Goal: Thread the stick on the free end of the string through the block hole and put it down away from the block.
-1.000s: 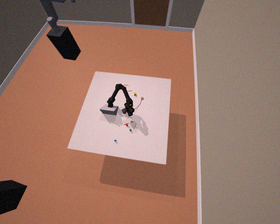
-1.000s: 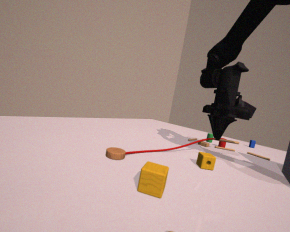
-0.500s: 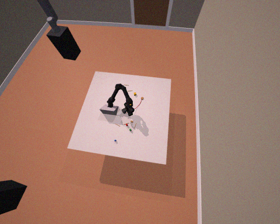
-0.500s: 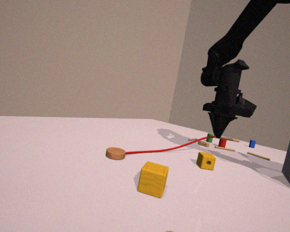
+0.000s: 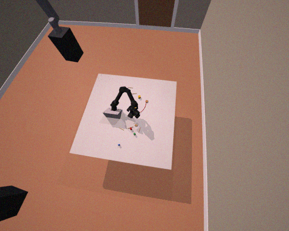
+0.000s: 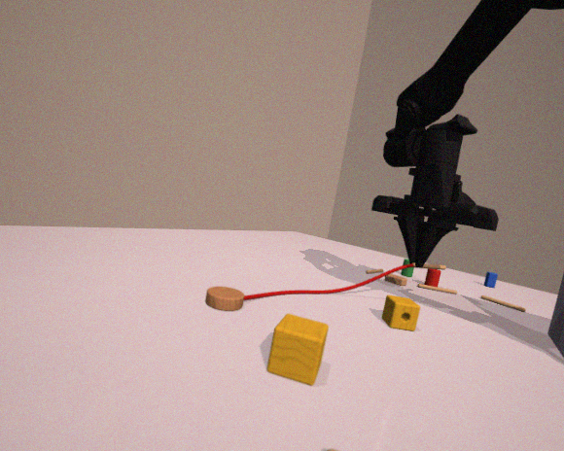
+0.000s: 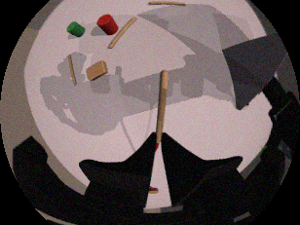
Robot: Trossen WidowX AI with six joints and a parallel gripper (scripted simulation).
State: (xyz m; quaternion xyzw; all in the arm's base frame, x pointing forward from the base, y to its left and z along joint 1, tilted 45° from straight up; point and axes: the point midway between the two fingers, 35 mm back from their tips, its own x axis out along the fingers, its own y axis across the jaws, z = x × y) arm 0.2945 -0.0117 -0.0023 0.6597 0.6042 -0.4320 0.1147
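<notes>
My gripper tip is now 10 mm past the thin wooden stick and 10 mm to the left of it. Round my gripper tip: short wooden piece 60 mm ahead, 120 mm to the right, 50 mm below; then green peg 70 mm ahead, 240 mm to the right, 40 mm below; then red peg 10 mm ahead, 190 mm to the right, 40 mm below.
</notes>
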